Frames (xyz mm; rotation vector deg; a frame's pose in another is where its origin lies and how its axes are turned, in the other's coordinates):
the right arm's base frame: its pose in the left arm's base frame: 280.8 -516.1 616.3 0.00 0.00 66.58
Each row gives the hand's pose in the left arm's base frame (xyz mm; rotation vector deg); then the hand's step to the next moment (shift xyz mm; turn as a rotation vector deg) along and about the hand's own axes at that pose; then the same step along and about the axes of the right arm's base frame.
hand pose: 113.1 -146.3 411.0 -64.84 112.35 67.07
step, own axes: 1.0 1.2 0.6 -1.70 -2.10 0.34
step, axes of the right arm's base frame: -0.2 1.6 -0.6 1.43 -2.29 0.38
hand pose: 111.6 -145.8 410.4 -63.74 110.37 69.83
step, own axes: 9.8 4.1 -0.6 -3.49 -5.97 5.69
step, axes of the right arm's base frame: -5.9 6.4 -6.1 7.44 -4.60 -1.92
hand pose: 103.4 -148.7 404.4 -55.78 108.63 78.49
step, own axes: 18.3 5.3 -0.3 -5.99 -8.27 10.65
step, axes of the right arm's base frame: -8.7 12.1 -11.9 13.27 -5.93 -2.52
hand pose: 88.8 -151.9 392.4 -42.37 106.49 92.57
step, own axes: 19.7 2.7 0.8 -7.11 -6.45 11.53
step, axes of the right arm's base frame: -5.9 14.3 -12.5 14.13 -5.02 -0.57
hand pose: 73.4 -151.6 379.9 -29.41 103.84 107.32
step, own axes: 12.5 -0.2 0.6 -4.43 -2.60 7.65
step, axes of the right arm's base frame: -2.5 9.8 -7.3 8.90 -2.22 0.83
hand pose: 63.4 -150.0 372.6 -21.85 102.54 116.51
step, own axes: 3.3 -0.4 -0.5 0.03 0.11 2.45
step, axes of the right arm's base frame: -1.2 2.5 -1.9 2.24 0.90 0.43
